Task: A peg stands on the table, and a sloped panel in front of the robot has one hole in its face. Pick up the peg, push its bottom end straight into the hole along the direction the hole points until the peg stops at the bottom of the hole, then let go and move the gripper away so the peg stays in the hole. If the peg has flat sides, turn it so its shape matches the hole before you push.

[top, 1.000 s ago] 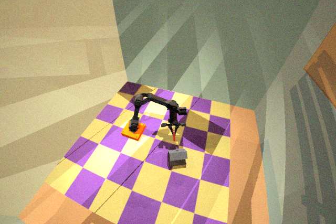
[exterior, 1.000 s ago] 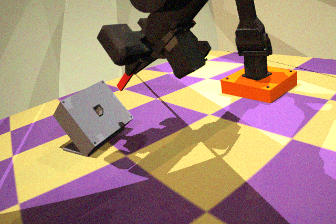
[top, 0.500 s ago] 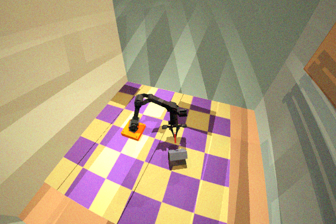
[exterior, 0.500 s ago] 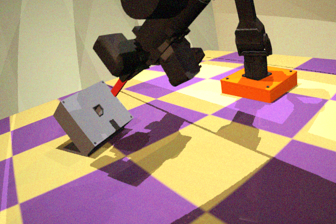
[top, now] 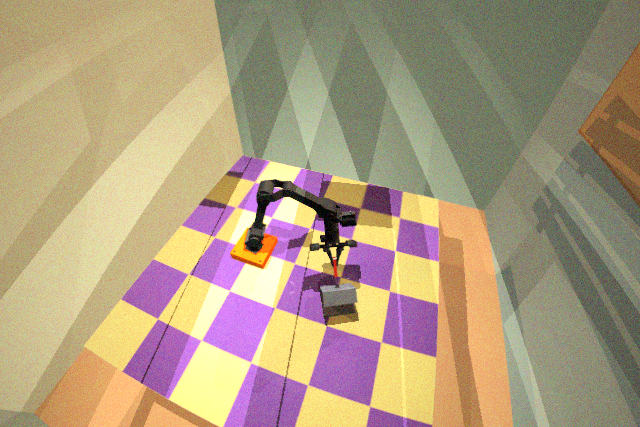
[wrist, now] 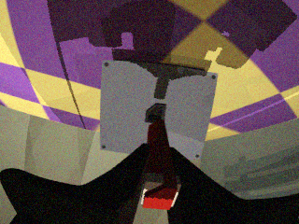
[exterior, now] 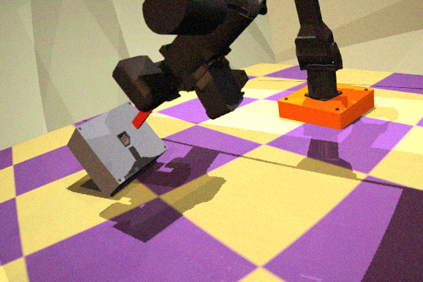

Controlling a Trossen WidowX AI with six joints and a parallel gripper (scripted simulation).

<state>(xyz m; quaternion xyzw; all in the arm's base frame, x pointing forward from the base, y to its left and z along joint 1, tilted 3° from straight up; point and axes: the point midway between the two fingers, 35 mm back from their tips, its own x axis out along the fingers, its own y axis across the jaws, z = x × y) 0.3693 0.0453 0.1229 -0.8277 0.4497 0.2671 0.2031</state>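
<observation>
Right now the grey sloped panel is 7 cm to the right of my gripper tip, 7 cm below it and 5 cm ahead of it. From my gripper tip the other things lie so: red peg 1 cm to the left, 1 cm behind, 1 cm above.
</observation>
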